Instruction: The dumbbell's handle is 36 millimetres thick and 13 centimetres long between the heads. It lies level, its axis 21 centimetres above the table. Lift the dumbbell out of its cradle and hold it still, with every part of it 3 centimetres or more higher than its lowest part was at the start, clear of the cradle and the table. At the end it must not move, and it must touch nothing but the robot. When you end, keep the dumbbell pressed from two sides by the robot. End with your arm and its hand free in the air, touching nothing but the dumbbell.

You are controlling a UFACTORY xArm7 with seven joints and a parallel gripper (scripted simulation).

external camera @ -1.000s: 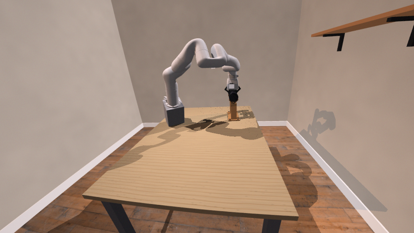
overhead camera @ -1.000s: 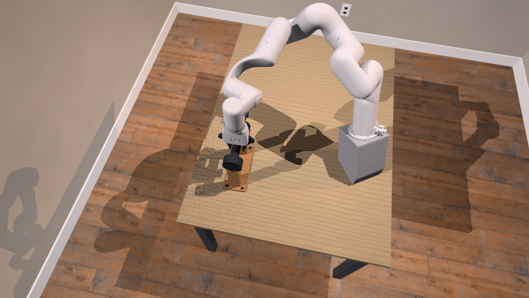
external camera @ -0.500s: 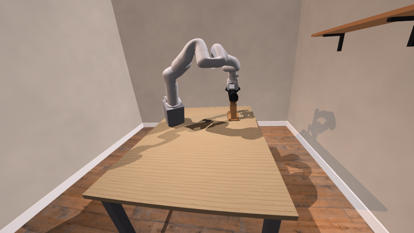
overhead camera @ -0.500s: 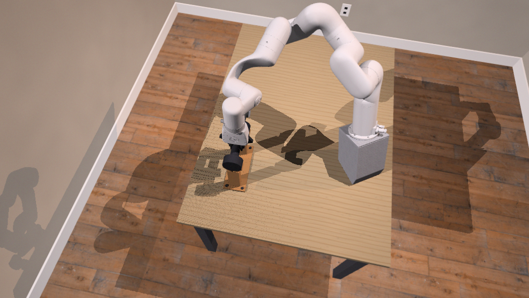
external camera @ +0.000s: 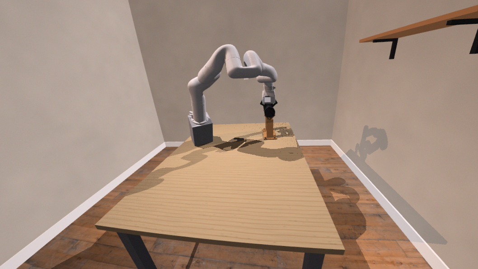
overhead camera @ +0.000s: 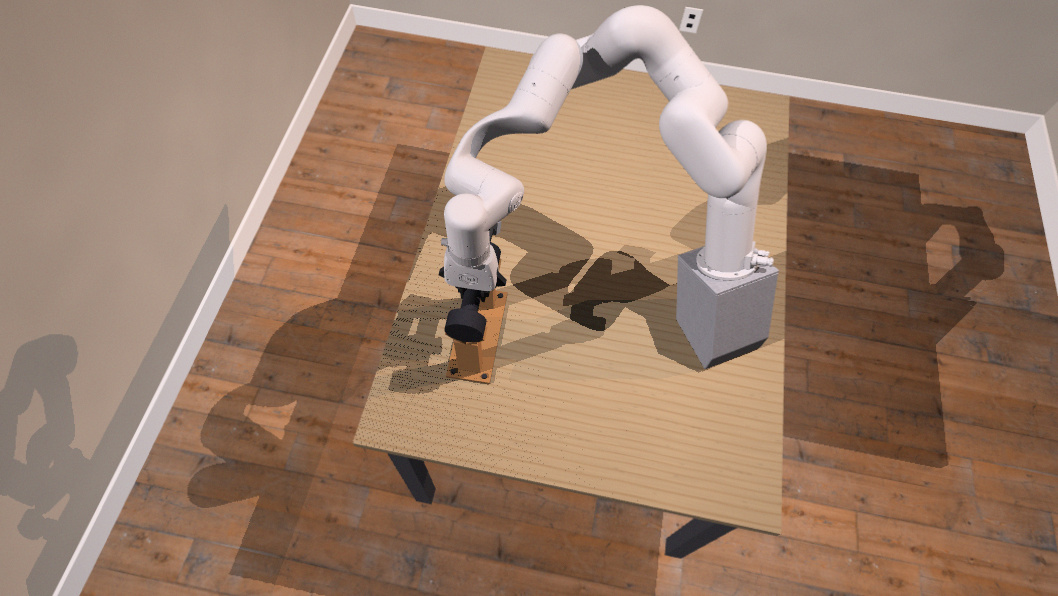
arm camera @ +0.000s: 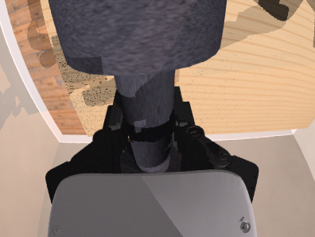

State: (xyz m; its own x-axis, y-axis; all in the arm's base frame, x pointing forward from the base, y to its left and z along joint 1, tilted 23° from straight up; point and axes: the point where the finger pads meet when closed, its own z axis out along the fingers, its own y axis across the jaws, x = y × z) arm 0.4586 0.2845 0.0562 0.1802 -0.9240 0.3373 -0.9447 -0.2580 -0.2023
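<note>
Right now my hand is 12 cm above the orange cradle. Round my hand: black dumbbell right at my hand.
</note>
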